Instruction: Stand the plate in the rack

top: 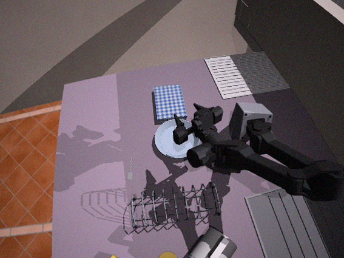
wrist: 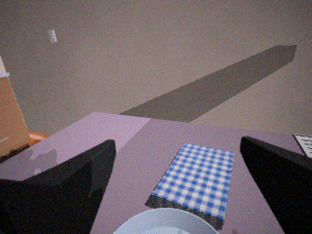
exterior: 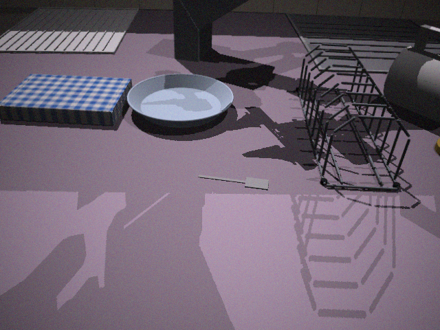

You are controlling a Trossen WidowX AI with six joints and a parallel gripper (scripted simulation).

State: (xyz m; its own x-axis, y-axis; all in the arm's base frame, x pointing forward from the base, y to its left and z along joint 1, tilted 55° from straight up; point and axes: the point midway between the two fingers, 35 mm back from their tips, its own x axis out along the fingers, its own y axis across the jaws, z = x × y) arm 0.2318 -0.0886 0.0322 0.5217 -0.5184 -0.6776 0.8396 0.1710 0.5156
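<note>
Now: hand 24 cm above the pale blue plate, 5 cm to the left of it and 4 cm short of it. From my hand the other things lie so: yellow disc: 45 cm to the left, 24 cm below, 9 cm ahead; small spatula: 25 cm below, 25 cm ahead, 9 cm to the left; white toaster: 43 cm to the left, 19 cm below, 5 cm behind.
</note>
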